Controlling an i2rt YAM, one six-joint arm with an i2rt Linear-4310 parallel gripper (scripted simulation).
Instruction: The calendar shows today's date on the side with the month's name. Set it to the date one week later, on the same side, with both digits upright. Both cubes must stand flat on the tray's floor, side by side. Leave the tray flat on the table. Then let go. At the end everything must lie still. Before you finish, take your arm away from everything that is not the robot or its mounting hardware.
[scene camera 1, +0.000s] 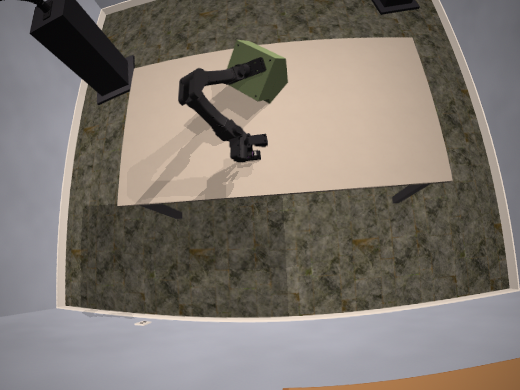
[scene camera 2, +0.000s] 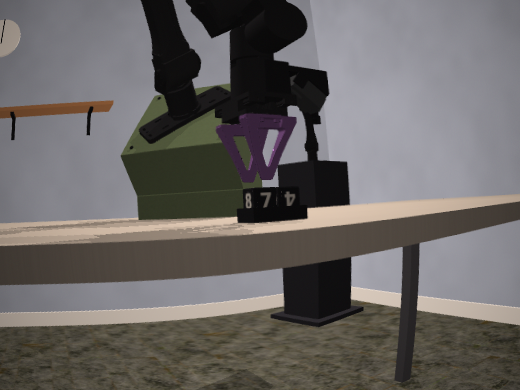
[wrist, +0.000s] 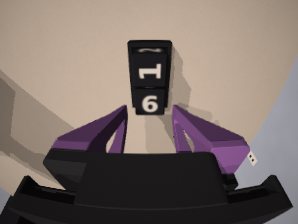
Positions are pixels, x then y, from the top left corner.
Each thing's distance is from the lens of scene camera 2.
my gripper (scene camera 2: 257, 181): 57 cm
black calendar tray (scene camera 2: 282, 213): 56 cm
